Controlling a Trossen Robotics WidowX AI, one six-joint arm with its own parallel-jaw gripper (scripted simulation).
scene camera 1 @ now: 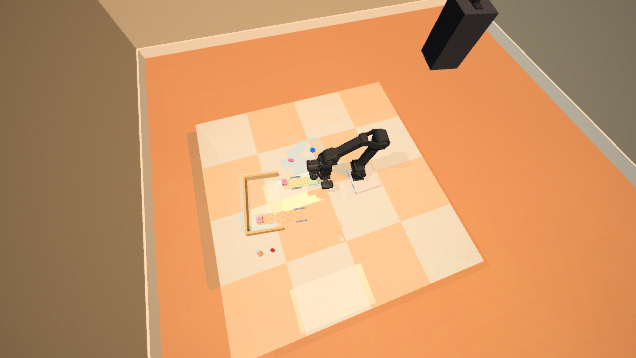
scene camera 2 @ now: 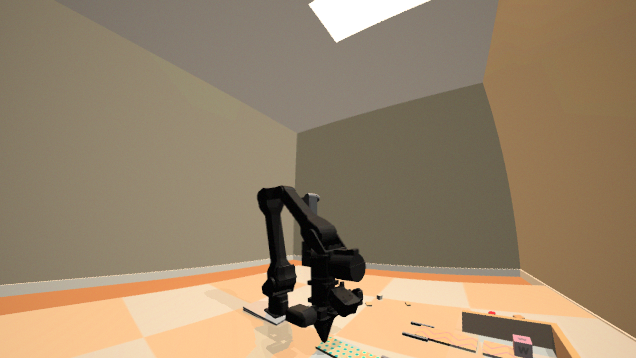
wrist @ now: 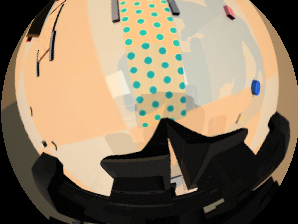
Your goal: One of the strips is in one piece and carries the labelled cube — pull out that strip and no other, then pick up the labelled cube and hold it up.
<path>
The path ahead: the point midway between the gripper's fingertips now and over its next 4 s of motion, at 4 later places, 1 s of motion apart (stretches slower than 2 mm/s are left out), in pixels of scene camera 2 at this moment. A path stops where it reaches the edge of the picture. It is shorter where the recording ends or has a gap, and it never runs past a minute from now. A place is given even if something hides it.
The gripper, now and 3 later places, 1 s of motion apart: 324,341; 325,326; 368,340; 413,354
</path>
